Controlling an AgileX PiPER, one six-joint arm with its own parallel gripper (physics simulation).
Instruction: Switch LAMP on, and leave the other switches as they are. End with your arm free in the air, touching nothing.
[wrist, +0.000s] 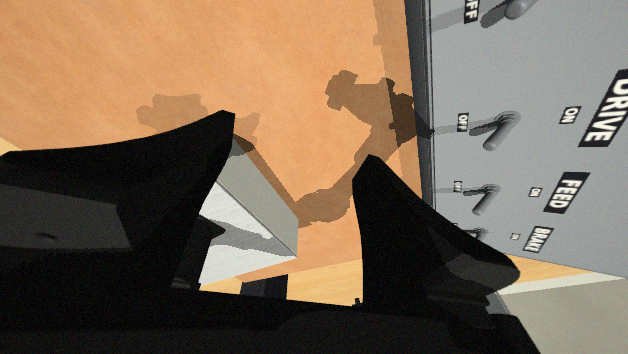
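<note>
The grey switch panel (505, 65) fills the right side of the wrist view. The DRIVE switch (494, 136), the FEED switch (483, 201) and the BRAKE switch (480, 233) each lean toward their OFF labels. Another switch (518, 9) is cut off at the top edge, with part of an OFF label (471, 10) beside it; its name does not show. The LAMP label does not show. My gripper (301, 151) is open and empty, left of the panel, with its fingers apart. The right finger and gripper body hide part of the view near the BRAKE switch.
A silver-grey block (265, 205) with a dark mount on it shows between and behind the fingers. The orange-brown surface (280, 50) lies left of the panel and carries shadows of the arm. A dark side edge of the panel runs down beside this surface.
</note>
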